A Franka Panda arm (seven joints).
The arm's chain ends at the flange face. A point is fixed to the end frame.
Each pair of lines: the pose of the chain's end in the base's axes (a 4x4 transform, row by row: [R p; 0 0 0 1], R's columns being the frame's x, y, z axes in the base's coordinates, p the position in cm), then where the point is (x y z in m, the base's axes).
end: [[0.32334, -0.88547, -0.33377, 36.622], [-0.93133, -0.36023, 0.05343, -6.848], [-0.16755, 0.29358, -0.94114, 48.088], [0, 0, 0, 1]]
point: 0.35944 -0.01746 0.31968
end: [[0.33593, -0.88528, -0.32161, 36.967], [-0.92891, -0.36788, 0.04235, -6.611], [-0.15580, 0.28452, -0.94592, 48.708], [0, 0, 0, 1]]
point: 0.36450 -0.01643 0.32541
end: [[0.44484, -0.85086, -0.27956, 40.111], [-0.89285, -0.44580, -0.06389, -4.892], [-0.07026, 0.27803, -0.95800, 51.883], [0, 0, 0, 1]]
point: 0.39800 -0.01205 0.35371
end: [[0.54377, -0.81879, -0.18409, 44.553], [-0.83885, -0.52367, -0.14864, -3.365], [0.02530, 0.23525, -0.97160, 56.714], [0, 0, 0, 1]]
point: 0.45322 -0.00664 0.40027
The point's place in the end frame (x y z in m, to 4 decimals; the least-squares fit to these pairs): -0.0227 -0.0597 0.1567
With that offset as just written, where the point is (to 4 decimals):
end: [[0.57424, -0.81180, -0.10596, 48.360], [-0.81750, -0.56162, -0.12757, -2.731], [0.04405, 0.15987, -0.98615, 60.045], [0, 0, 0, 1]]
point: 0.5024 0.0048 0.4354
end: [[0.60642, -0.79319, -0.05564, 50.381], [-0.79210, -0.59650, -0.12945, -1.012], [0.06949, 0.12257, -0.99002, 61.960], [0, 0, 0, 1]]
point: 0.5287 0.0232 0.4556
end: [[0.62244, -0.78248, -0.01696, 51.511], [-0.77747, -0.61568, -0.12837, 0.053], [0.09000, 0.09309, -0.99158, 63.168], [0, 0, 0, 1]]
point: 0.5450 0.0348 0.4687
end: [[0.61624, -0.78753, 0.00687, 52.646], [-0.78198, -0.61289, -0.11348, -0.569], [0.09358, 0.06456, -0.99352, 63.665], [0, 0, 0, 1]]
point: 0.5606 0.0309 0.4750
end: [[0.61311, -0.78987, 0.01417, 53.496], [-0.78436, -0.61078, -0.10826, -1.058], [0.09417, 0.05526, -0.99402, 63.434], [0, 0, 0, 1]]
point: 0.5704 0.0267 0.4731
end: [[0.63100, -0.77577, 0.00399, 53.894], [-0.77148, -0.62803, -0.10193, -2.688], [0.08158, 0.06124, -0.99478, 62.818], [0, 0, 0, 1]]
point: 0.5716 0.0122 0.4668
